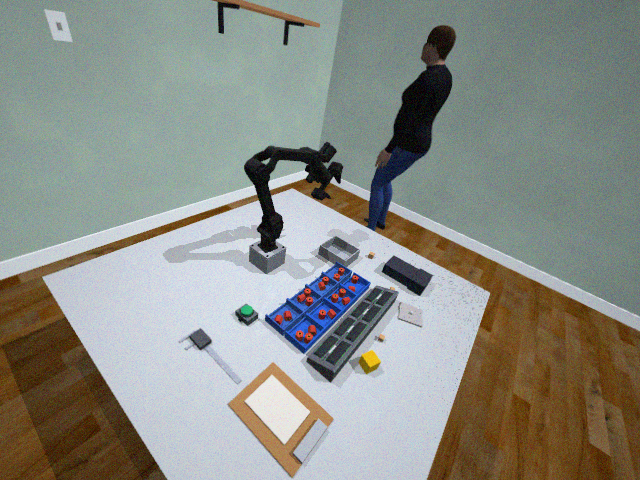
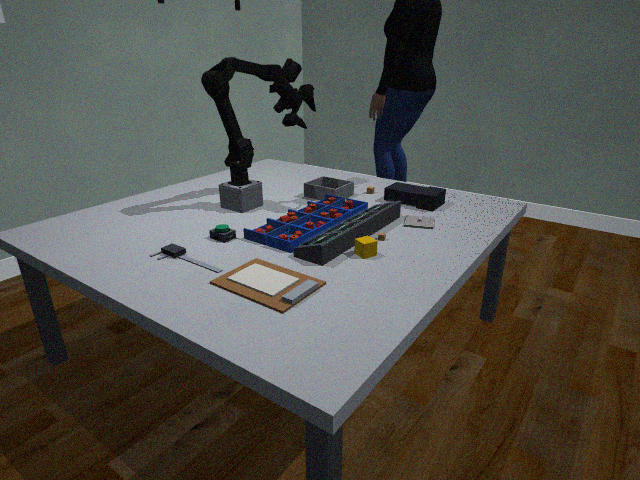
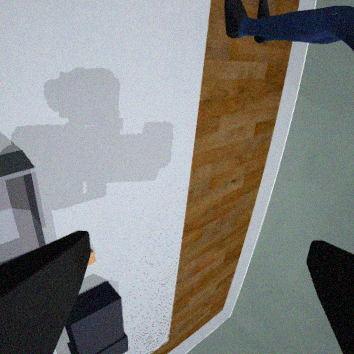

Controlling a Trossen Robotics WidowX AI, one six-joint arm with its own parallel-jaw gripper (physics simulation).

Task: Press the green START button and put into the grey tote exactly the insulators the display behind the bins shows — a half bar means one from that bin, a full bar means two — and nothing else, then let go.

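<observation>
My gripper (image 1: 333, 186) (image 2: 308, 117) (image 3: 201, 248) is open and empty, high above the table's far side beyond the grey tote. The grey tote (image 1: 336, 259) (image 2: 316, 191) (image 3: 44, 215) stands near the arm's base; no insulator shows in it. The green START button (image 1: 246, 310) (image 2: 222, 228) sits on a dark base left of the bins. Blue bins (image 1: 294, 342) (image 2: 273, 242) in two rows hold several red insulators, standing or lying. The dark display (image 1: 321, 368) (image 2: 323, 253) runs along the bins with pale green-white strips in its windows; their lengths are too small to read.
A black box (image 1: 407, 274) (image 2: 415, 195) (image 3: 97, 315) stands beyond the display, near a pale plate (image 1: 409, 314) (image 2: 419, 222). Small wooden cubes, a yellow cube (image 1: 369, 361) (image 2: 366, 246), a caliper (image 1: 200, 338) (image 2: 173, 250) and a clipboard (image 1: 250, 391) lie around. A person (image 1: 423, 108) stands behind the table.
</observation>
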